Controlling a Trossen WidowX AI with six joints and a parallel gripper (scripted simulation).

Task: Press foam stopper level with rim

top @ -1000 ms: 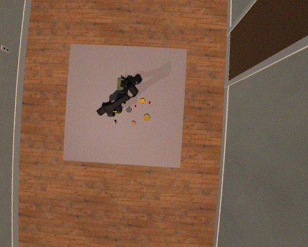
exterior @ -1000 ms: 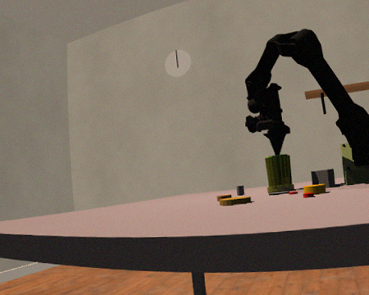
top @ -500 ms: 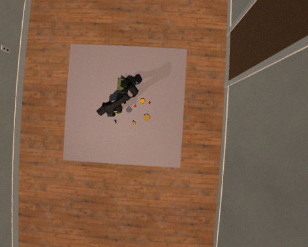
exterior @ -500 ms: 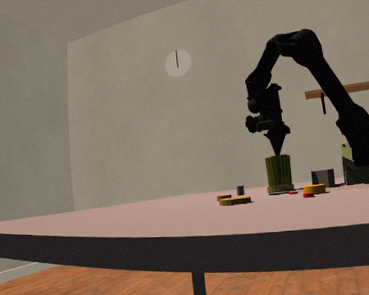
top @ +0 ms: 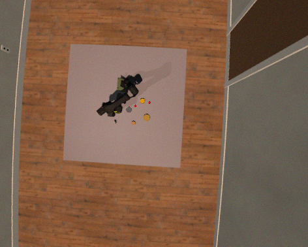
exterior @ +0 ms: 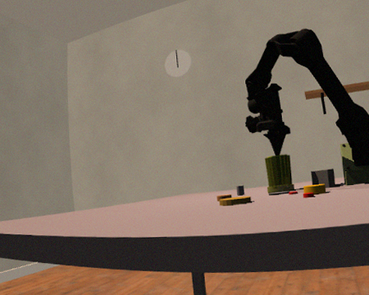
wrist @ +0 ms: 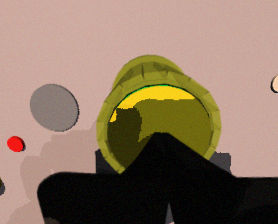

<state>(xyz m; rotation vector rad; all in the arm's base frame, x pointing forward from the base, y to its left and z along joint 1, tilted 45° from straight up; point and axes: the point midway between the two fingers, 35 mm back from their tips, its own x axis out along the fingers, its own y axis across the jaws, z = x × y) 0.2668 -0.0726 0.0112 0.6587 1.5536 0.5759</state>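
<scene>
Now: the foam stopper 5 cm below my hand. From my hand the other things lie so: grey block (14 cm behind, 6 cm to the left, 12 cm below); grey disc (1 cm behind, 12 cm to the left, 14 cm below); small grey cylinder (14 cm ahead, 1 cm to the right, 13 cm below).
</scene>
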